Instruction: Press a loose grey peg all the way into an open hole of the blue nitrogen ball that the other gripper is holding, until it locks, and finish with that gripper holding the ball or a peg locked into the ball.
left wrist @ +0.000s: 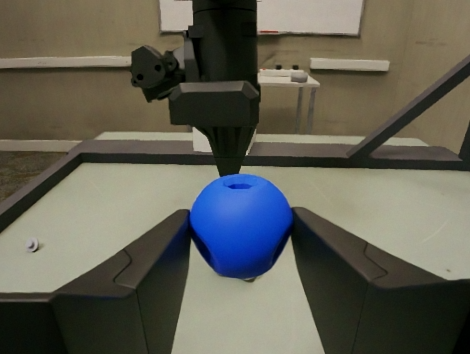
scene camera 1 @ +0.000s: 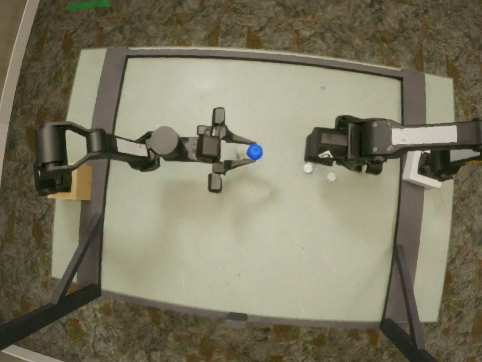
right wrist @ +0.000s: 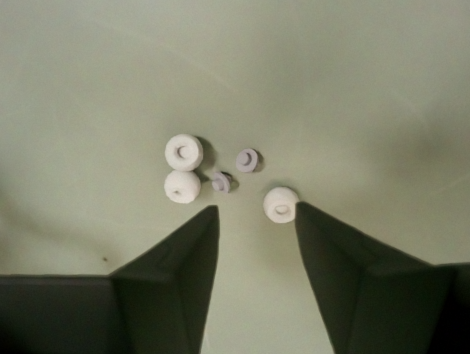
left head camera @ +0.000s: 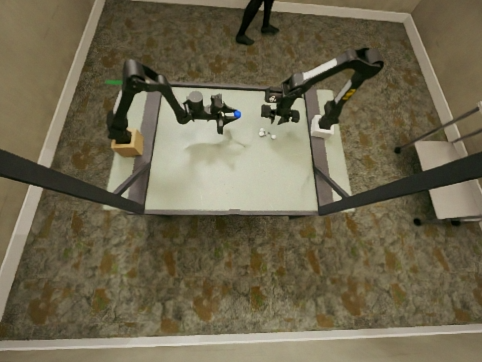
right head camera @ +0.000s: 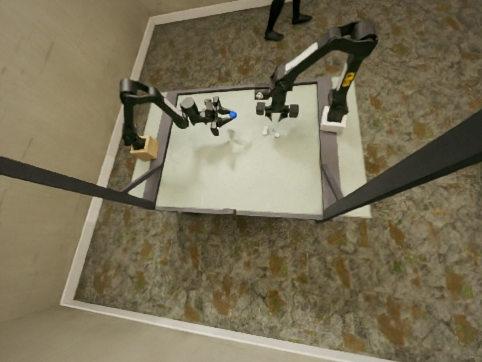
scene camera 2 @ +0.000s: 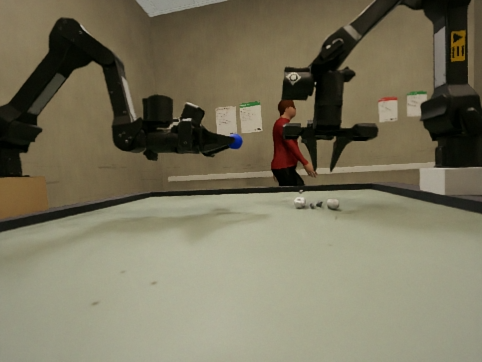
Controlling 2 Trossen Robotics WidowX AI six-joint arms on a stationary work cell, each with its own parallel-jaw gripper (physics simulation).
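Where they show: left gripper, fingertip midpoint: [left wrist: 240, 219] [scene camera 1: 256, 152] [left head camera: 238, 114] [right head camera: 233, 115] [scene camera 2: 236, 141]; right gripper, fingertip midpoint: [scene camera 1: 333, 160] [right wrist: 256, 214] [left head camera: 274, 124] [right head camera: 275, 121] [scene camera 2: 322, 171]; left arm's base, origin of the base link: [scene camera 1: 62, 180] [left head camera: 123, 137] [right head camera: 140, 144]; right arm's base, origin of the base link: [scene camera 1: 429, 165] [left head camera: 324, 124] [right head camera: 334, 116] [scene camera 2: 460, 167].
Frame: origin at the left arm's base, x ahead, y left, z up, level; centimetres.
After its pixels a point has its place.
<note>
The blue ball [left head camera: 237, 114] {x 52.6, y 6.8, z 6.8 cm} [right head camera: 233, 115] {x 53.3, y 6.6, z 6.6 cm} [scene camera 1: 254, 151] {x 52.8, y 7.8, z 6.3 cm} [scene camera 2: 236, 141] {x 53.5, y 6.1, z 5.1 cm} is held above the table by my left gripper [left wrist: 241, 222] {x 53.1, y 7.8, z 5.4 cm}, shut on its two sides. An open hole shows on its top in the left wrist view, with darker openings low on both sides. My right gripper [scene camera 2: 323, 171] {x 72.2, y 7.6, z -2.6 cm} [right wrist: 256, 214] {x 72.2, y 7.6, z -2.6 cm} points down, partly open and empty, to the right of the ball and above the small parts. Two loose grey pegs [right wrist: 247, 160] {x 71.3, y 7.5, z -9.2 cm} [right wrist: 221, 182] {x 69.3, y 6.0, z -9.4 cm} lie on the table below and ahead of its fingers. Another grey peg [left wrist: 32, 244] {x 70.7, y 29.6, z -9.6 cm} lies apart, at the left of the left wrist view.
Three white balls [right wrist: 184, 152] {x 67.5, y 8.6, z -9.0 cm} [right wrist: 182, 186] {x 67.1, y 6.6, z -8.2 cm} [right wrist: 281, 205] {x 73.0, y 4.2, z -9.0 cm} lie around the two pegs; two touch each other, and the third lies near the right fingertip in the picture. The table has a dark raised frame [scene camera 1: 412, 210] {x 97.4, y -4.5, z -8.4 cm}, with slanted posts at its near corners.
</note>
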